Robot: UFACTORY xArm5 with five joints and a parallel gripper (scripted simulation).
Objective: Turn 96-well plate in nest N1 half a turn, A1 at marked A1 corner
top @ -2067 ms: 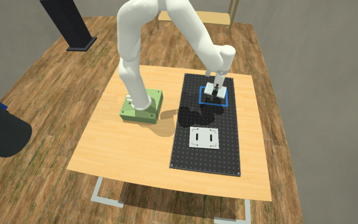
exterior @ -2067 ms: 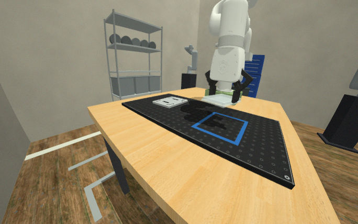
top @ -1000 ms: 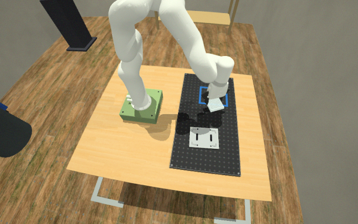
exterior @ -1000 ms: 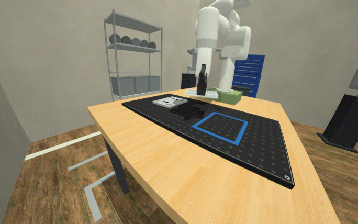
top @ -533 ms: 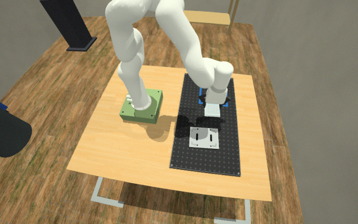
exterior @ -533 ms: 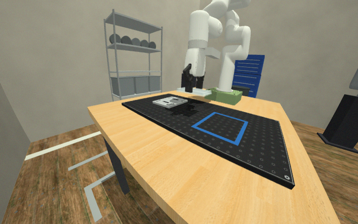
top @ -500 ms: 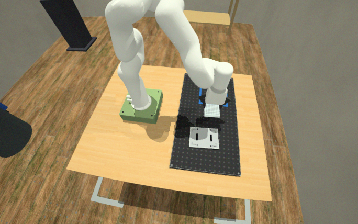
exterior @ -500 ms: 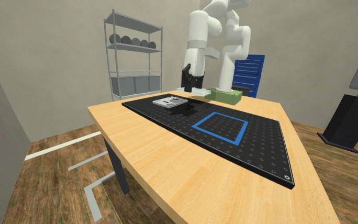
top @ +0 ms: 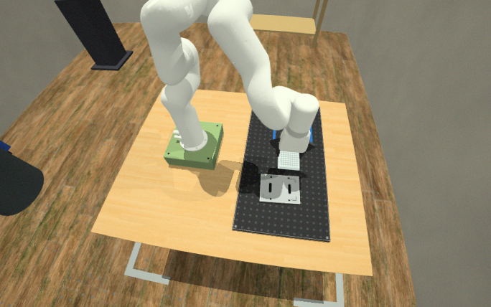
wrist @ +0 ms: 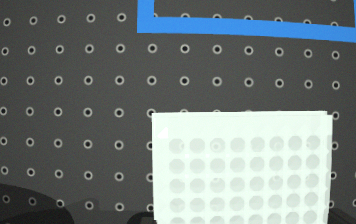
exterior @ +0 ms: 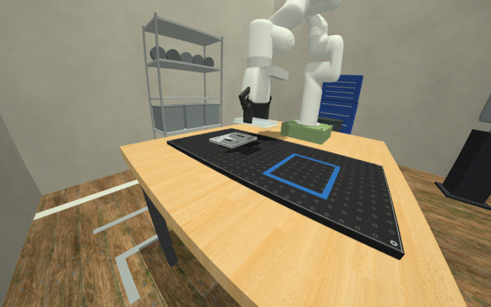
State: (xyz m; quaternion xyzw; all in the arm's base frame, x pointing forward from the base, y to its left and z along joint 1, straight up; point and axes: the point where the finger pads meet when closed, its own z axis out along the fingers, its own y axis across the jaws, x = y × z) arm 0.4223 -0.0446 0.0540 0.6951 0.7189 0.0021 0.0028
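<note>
My hand is 2 cm past the plate nest N1, 12 cm to the left of it and 10 cm above it. The rest, counted from my hand: white 96-well plate (1 cm below).
</note>
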